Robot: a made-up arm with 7 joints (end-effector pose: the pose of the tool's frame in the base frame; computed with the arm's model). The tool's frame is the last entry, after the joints.
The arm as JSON. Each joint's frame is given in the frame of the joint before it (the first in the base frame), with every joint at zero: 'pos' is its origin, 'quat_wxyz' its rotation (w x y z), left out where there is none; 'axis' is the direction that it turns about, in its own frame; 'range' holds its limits. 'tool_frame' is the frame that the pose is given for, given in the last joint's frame.
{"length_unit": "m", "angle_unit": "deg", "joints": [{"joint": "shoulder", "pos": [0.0, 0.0, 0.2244], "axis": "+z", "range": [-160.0, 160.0]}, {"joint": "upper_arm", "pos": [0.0, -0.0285, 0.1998], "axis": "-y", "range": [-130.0, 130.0]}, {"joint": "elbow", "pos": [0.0, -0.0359, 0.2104], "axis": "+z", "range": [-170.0, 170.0]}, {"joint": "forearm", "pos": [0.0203, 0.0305, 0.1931], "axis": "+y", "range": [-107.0, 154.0]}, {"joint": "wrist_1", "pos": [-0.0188, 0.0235, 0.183], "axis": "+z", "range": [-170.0, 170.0]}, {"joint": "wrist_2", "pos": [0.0, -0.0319, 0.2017], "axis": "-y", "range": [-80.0, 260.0]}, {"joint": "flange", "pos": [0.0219, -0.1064, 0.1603], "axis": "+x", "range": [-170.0, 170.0]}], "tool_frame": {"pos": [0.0, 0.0, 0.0], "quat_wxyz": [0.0, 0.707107, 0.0, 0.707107]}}
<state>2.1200 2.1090 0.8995 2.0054 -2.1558 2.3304 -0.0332</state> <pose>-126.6 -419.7 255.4 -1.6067 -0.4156 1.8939</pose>
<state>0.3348 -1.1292 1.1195 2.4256 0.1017 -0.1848 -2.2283</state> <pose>-7.6 215.9 212.8 0.8251 -1.1657 0.9319</pose>
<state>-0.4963 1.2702 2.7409 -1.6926 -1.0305 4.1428 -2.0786</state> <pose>-199.6 53.2 776.1 0.8257 -2.8745 -0.0389</pose>
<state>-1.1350 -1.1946 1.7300 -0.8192 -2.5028 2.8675 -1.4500</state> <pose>-73.2 -507.1 777.8 0.2581 0.4924 -0.3675</pose>
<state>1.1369 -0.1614 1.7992 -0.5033 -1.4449 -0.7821 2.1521</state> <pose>455.5 102.2 1147.0 -2.2069 1.1096 0.8649</pose>
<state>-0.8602 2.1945 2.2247 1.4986 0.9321 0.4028 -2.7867</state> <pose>232.5 376.4 -33.6 -0.8370 2.2663 -1.5629</pose>
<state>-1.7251 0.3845 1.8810 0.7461 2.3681 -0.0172 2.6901</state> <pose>379.5 506.8 1020.6 -1.3725 1.0657 2.1906</pose>
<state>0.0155 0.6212 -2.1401 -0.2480 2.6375 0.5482 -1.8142</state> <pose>-446.0 -141.3 1266.6 -0.0374 0.8292 1.4870</pose>
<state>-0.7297 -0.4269 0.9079 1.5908 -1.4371 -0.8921 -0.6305</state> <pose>597.0 -184.9 749.6 1.8130 0.3929 -1.4238</pose>
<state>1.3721 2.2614 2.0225 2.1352 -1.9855 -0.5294 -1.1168</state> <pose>-427.3 28.1 43.2 0.6846 -1.2262 1.2338</pose>
